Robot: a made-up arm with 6 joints.
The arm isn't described. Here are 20 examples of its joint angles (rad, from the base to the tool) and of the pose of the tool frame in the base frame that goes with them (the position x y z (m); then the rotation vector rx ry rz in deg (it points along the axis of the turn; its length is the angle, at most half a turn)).
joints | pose
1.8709 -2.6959 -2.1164 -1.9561 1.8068 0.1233 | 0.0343 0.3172 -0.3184 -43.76 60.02 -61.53
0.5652 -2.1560 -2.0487 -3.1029 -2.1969 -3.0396 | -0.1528 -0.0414 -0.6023 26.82 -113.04 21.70
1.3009 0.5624 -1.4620 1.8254 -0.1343 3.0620 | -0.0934 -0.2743 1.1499 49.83 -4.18 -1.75
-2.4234 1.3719 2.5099 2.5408 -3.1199 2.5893 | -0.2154 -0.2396 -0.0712 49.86 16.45 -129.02
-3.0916 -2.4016 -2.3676 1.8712 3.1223 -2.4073 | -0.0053 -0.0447 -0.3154 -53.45 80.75 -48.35
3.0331 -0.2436 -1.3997 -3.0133 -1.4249 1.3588 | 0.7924 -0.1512 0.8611 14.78 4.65 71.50
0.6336 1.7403 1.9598 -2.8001 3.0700 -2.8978 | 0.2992 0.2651 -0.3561 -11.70 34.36 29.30
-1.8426 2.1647 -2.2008 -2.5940 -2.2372 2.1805 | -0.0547 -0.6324 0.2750 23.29 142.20 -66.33
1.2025 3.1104 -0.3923 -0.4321 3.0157 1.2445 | 0.0346 0.1764 -0.9049 -6.25 -44.22 160.03
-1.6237 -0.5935 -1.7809 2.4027 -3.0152 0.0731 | 0.0601 0.6580 0.3394 11.25 -47.18 125.43
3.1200 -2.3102 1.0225 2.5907 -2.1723 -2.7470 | 0.9146 0.0195 -0.0326 55.55 -55.60 -135.33
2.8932 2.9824 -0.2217 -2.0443 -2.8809 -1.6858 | -0.2536 -0.0220 -0.9083 -35.43 32.10 -169.83
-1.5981 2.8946 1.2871 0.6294 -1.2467 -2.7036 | -0.0530 0.3584 -0.9492 59.23 -133.38 -11.07
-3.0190 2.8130 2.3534 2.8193 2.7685 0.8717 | 0.2298 -0.0346 -0.3346 -69.13 -125.91 41.31
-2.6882 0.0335 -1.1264 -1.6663 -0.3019 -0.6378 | 0.6538 0.2117 1.1129 27.94 59.08 56.89
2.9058 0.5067 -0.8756 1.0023 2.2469 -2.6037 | -0.2286 -0.1130 1.1588 22.60 -115.41 27.99
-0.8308 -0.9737 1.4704 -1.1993 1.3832 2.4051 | -0.1953 0.0222 1.0104 83.38 -34.80 -1.90
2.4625 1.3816 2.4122 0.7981 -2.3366 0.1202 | -0.2707 0.2891 -0.2058 -74.70 35.90 74.75
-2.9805 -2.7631 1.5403 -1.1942 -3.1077 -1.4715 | 0.6341 0.0556 -0.3157 -142.30 -33.35 101.06
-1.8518 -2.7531 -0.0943 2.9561 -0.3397 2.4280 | 0.1737 0.4951 -1.1963 -73.56 -144.26 -50.58
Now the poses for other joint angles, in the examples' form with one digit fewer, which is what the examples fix.
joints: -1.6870 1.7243 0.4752 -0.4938 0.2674 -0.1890
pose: -0.125 -1.227 -0.478 81.6 138.5 -58.5
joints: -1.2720 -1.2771 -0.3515 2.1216 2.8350 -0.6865
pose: -0.219 1.013 0.246 91.8 -73.5 100.2
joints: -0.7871 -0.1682 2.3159 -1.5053 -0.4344 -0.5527
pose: 0.476 -0.309 0.312 -91.4 97.1 -69.1
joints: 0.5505 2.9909 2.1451 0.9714 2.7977 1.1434
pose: -0.298 -0.074 -0.284 -30.2 102.0 44.9
